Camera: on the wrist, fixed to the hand. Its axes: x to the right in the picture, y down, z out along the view.
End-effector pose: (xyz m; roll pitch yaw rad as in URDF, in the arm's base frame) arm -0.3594 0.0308 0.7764 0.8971 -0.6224 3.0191
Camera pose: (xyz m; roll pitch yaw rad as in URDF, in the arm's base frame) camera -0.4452 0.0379 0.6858 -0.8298 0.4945 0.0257
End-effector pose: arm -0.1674 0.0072 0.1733 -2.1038 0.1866 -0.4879
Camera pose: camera -0.1423 -0.0296 0.2901 2.1120 -0.0820 2.5069
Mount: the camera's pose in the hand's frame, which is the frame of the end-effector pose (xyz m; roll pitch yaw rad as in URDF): 0.0171 -0.0946 -0.0799 -0.0102 -0.1786 3.1272
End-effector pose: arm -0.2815 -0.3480 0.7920 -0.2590 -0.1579 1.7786
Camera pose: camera -0.1772 -0.3002 0.7423 0.2432 -0.0113 -1.4222
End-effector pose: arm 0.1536 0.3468 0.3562 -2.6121 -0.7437 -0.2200
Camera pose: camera 0.0978 0.4016 0.4537 2.5085 0.9015 2.7963
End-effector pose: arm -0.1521 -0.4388 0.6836 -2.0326 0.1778 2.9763
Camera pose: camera -0.1849 -0.4036 0.7990 2.0412 -0.0837 -0.3192
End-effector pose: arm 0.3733 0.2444 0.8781 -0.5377 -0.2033 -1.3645
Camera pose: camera 0.2580 0.1990 0.8618 0.5128 0.0564 1.6736
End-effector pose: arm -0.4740 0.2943 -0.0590 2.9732 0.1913 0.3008
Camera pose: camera -0.4781 0.4047 -0.0005 -2.9893 -0.0175 -2.7970
